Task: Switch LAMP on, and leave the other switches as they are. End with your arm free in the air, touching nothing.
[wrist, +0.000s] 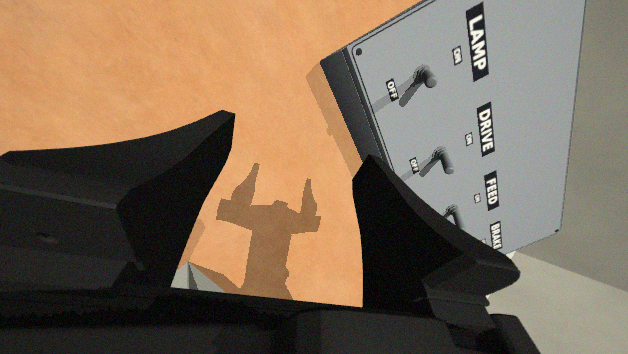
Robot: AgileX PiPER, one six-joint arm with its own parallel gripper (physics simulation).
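A grey switch panel [530, 115] stands at the right of the wrist view, seen at a slant. The LAMP switch [425, 75] is the uppermost in view, between its OFF label [392, 90] and its ON label [457, 55]. I cannot tell clearly which way its lever leans. The DRIVE switch [443, 159] and the FEED switch [454, 214] are below it. The BRAKE label [495, 235] shows in part; its switch is hidden by the right finger. My gripper [301, 151] is open and empty, left of the LAMP switch. The right finger overlaps the panel's lower left edge in view.
An orange-brown table top [150, 65] lies below, with the shadow of the arm and gripper on it. Part of a pale grey faceted object [192, 279] shows behind the gripper's base, between the fingers. A grey-beige surface lies beyond the panel at the right.
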